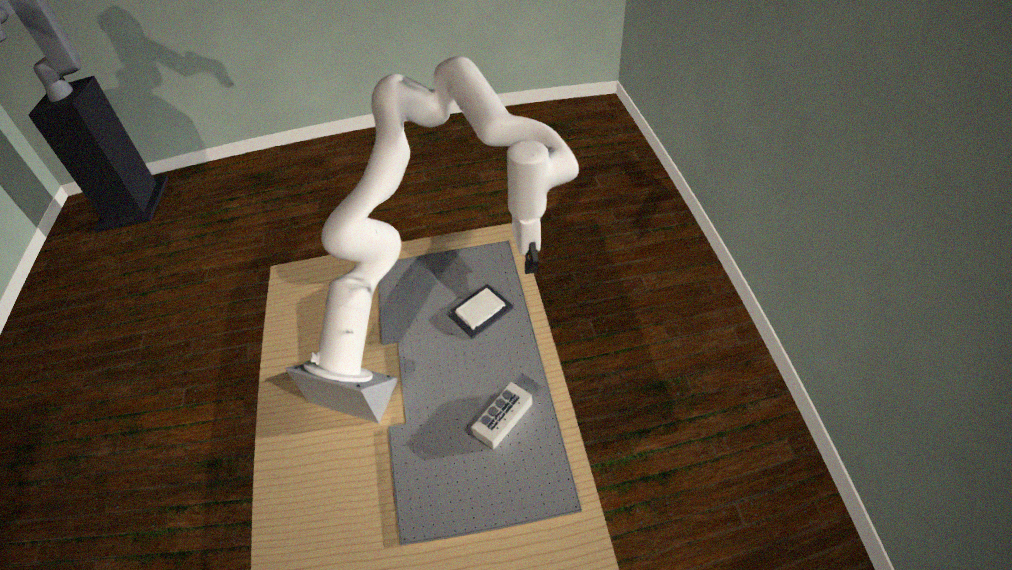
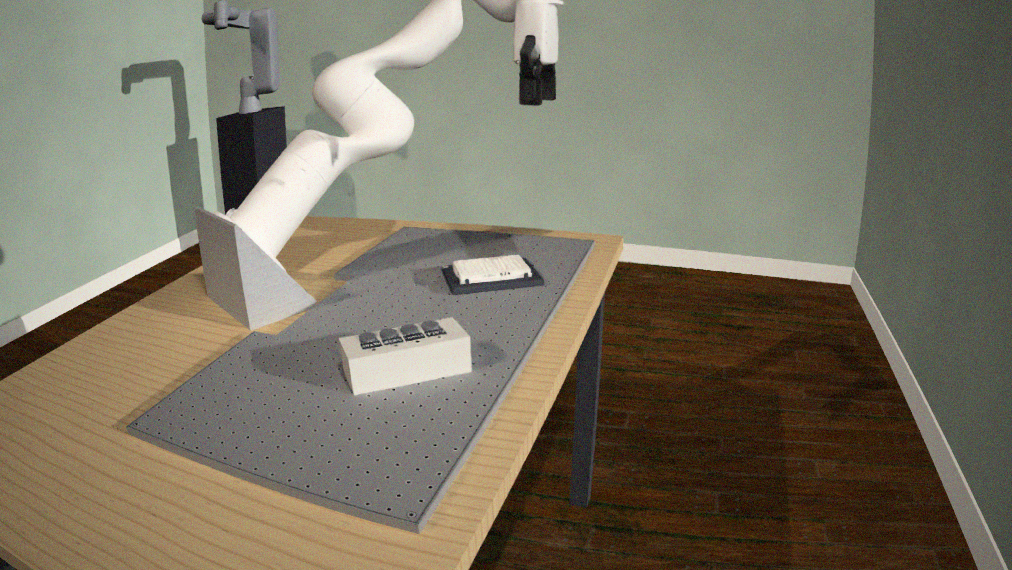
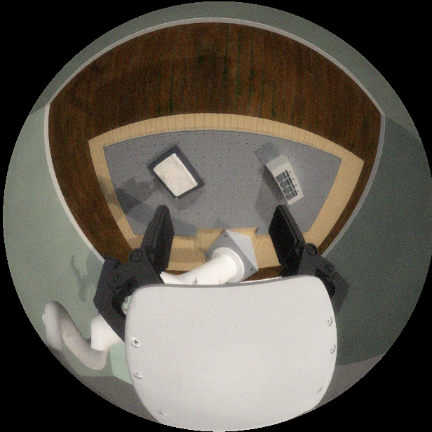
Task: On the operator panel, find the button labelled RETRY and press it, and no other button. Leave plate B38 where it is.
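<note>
The operator panel (image 1: 501,415) (image 2: 407,364) (image 3: 284,179) is a white box on the grey perforated board. Several round grey buttons stand in a row on its top, each with a dark label; the label words are too small to read, so I cannot tell which is RETRY. A white plate (image 1: 480,308) (image 2: 491,269) (image 3: 175,174) lies on a dark holder; its marking is not legible. My gripper (image 1: 531,267) (image 2: 538,101) (image 3: 222,217) is open and empty, fingers pointing down. It hangs high above the far end of the table, nearer to the plate than to the panel, touching neither.
The perforated board (image 1: 467,488) (image 2: 304,442) (image 3: 220,150) lies on the wooden table (image 1: 311,495) (image 2: 63,453) (image 3: 210,121). The arm's grey wedge base (image 1: 347,397) (image 2: 237,272) (image 3: 250,248) stands beside the board. A black pedestal (image 1: 99,152) (image 2: 240,155) with a grey arm stands by the wall.
</note>
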